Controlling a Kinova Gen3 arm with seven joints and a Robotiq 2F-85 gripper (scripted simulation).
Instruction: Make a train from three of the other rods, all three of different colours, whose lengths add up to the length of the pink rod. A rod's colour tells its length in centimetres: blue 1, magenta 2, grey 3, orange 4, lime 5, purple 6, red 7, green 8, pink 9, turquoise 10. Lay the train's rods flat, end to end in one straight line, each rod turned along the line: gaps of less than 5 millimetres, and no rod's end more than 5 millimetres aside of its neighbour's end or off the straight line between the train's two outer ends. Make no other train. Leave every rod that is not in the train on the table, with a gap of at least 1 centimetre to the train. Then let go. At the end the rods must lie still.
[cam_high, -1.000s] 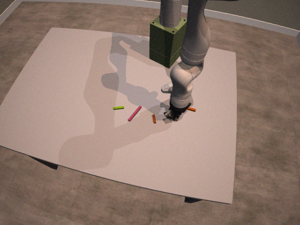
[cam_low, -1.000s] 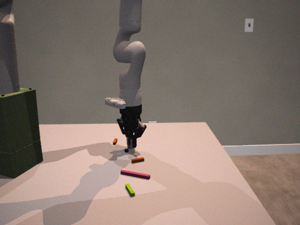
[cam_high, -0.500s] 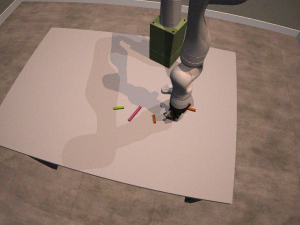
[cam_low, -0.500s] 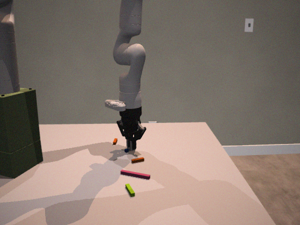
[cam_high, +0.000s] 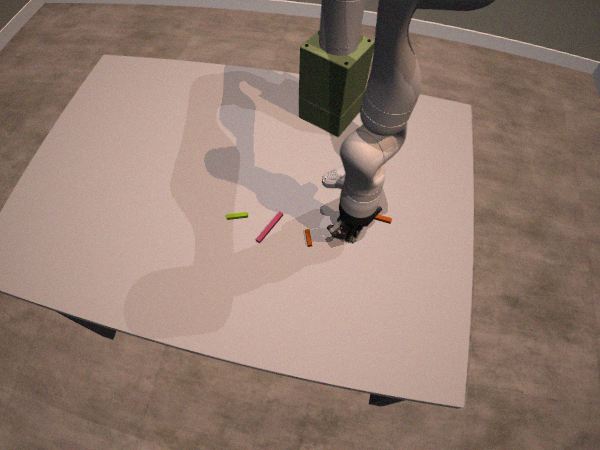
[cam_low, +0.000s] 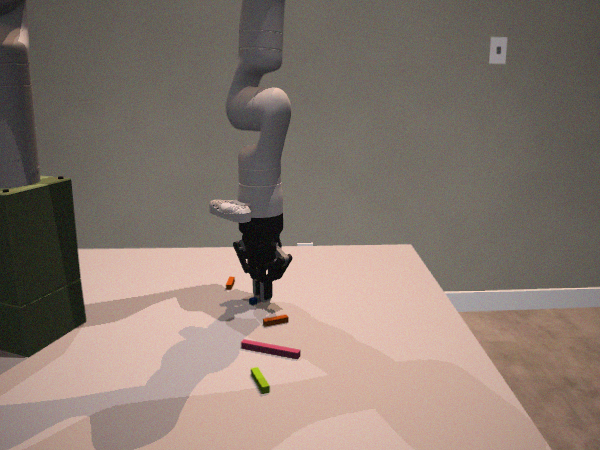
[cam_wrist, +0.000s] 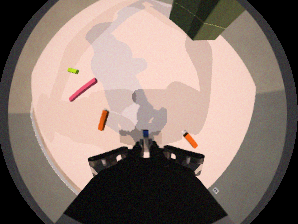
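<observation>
Right now the grey rod is 10 mm below my hand. The rest, counted from my hand: pink rod 10 mm behind, 190 mm to the right, 10 mm below; then lime rod 40 mm behind, 270 mm to the right, 10 mm below; then blue rod 20 mm behind, 10 mm to the right, 10 mm below.
</observation>
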